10 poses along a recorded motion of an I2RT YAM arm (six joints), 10 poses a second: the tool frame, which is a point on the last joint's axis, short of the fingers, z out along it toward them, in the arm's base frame.
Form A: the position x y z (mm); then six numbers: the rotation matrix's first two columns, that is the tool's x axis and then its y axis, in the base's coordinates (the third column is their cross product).
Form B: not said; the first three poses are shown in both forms.
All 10 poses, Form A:
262 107 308 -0.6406 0.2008 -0.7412 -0.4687 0.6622 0.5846
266 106 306 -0.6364 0.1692 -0.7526 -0.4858 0.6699 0.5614
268 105 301 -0.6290 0.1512 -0.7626 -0.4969 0.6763 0.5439
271 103 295 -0.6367 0.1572 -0.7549 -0.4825 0.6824 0.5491
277 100 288 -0.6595 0.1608 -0.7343 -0.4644 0.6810 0.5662
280 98 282 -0.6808 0.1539 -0.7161 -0.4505 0.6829 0.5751
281 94 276 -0.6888 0.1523 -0.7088 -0.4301 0.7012 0.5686
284 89 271 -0.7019 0.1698 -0.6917 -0.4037 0.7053 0.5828
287 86 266 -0.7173 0.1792 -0.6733 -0.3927 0.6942 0.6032
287 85 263 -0.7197 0.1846 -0.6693 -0.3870 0.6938 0.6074
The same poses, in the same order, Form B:
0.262 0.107 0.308 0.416 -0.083 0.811 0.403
0.266 0.106 0.306 0.415 -0.097 0.814 0.394
0.268 0.105 0.301 0.417 -0.106 0.815 0.388
0.271 0.103 0.295 0.414 -0.099 0.818 0.386
0.277 0.100 0.288 0.402 -0.092 0.824 0.389
0.280 0.098 0.282 0.389 -0.089 0.831 0.388
0.281 0.094 0.276 0.386 -0.083 0.838 0.378
0.284 0.089 0.271 0.380 -0.069 0.842 0.378
0.287 0.086 0.266 0.371 -0.063 0.842 0.386
0.287 0.085 0.263 0.370 -0.060 0.843 0.387

